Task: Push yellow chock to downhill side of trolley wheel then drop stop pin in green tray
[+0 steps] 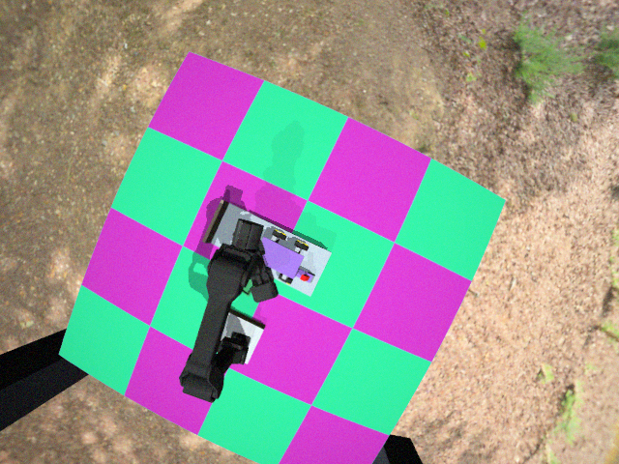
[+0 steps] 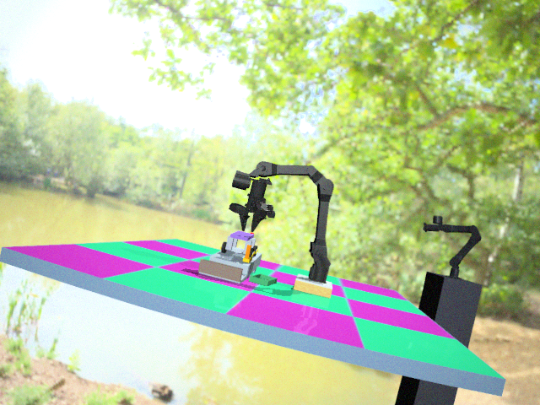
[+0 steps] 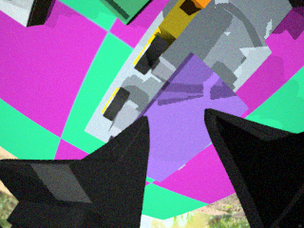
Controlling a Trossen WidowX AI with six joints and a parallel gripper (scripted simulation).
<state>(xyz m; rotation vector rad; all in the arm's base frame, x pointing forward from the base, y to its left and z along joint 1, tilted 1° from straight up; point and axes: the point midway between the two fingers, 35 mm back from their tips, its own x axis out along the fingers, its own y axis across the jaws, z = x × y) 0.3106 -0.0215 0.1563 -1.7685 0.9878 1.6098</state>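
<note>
Right now my gripper tip is 2 cm past the red-headed stop pin, 12 cm to the left of it and 5 cm above it. The rest, counted from my gripper tip: yellow chock: 3 cm behind, 5 cm to the left, 9 cm below; grey ramp: 2 cm ahead, 3 cm to the right, 13 cm below; purple-topped trolley: 2 cm ahead, 3 cm to the right, 6 cm below.
</note>
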